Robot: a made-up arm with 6 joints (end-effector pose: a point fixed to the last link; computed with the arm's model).
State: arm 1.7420 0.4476 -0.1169 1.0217 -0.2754 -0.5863
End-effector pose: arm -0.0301 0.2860 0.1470 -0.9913 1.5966 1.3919
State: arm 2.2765 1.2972 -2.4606 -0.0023 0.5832 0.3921
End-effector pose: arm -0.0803 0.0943 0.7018 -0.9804 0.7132 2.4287
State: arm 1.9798 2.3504 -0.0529 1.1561 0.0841 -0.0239
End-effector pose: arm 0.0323 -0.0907 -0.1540 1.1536 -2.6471 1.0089
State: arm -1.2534 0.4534 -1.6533 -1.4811 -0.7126 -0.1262
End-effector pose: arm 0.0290 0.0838 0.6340 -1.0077 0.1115 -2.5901
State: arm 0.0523 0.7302 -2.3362 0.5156 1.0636 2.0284
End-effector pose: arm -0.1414 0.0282 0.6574 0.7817 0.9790 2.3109
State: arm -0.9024 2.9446 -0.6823 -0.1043 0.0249 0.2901
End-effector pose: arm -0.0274 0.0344 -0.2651 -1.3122 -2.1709 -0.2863
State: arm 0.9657 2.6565 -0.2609 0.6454 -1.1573 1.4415
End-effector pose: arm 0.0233 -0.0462 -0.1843 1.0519 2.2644 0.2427
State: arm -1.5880 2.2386 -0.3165 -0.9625 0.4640 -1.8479
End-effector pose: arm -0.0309 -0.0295 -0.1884 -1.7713 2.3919 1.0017
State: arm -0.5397 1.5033 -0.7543 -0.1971 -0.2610 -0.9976
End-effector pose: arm 0.3423 -0.2002 0.0631 -0.7151 2.0157 -1.0363
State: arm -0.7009 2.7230 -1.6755 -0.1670 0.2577 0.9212
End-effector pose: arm 0.3366 -0.2887 -0.1972 1.8650 2.0670 -0.0443
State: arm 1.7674 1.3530 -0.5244 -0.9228 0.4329 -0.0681
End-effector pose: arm -0.0348 0.3164 0.0057 -2.4141 0.6537 -0.1081
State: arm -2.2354 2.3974 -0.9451 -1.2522 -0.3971 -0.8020
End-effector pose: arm -0.1515 -0.2424 -0.2081 0.2063 2.9111 -0.7147
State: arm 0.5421 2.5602 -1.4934 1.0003 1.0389 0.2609
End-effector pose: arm 0.3031 0.2525 -0.1522 -0.5419 -2.3528 -0.6456
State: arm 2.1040 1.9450 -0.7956 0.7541 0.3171 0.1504
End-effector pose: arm -0.1772 0.2655 -0.1095 1.7140 -2.3639 -0.4259
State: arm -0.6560 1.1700 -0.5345 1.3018 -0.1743 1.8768
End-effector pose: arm 0.2700 -0.2251 0.0867 2.1871 -0.9102 1.2726
